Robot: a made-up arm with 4 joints.
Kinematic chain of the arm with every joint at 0, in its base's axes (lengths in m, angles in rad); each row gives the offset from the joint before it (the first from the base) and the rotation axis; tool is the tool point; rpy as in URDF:
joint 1: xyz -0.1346 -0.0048 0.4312 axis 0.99 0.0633 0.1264
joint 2: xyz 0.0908 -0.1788 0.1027 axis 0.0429 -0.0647 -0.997
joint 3: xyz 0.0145 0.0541 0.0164 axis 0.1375 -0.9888 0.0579
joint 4: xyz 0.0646 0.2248 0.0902 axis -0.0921 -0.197 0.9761
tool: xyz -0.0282 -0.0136 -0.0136 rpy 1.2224 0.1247 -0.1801
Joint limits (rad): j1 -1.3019..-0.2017 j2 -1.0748..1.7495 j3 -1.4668..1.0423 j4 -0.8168..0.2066
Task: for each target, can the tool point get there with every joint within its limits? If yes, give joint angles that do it. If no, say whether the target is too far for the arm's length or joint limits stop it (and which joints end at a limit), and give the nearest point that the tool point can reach.
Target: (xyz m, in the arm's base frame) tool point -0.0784 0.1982 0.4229
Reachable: yes | joints -1.1076 -0.4150 -0.2128 -0.4706
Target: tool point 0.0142 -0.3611 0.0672
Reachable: no: joint limits stop it (at a limit: joint 1, joint 3, joint 4) | nearest point -0.0188 0.0643 0.3450 | short by 0.509 m
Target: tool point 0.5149 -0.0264 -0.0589
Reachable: no: too far | nearest point 0.1262 0.0499 0.4131 | short by 0.616 m
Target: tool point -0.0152 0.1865 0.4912
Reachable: yes | joints -0.8151 -0.1715 -0.2107 -0.1939
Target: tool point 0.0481 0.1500 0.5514
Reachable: yes | joints -0.5044 0.0686 -0.2840 -0.2662
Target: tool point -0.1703 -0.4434 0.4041
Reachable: no: joint limits stop it (at a limit: joint 1, joint 2, joint 3, joint 4) | nearest point 0.1882 -0.2953 0.5758 | short by 0.424 m
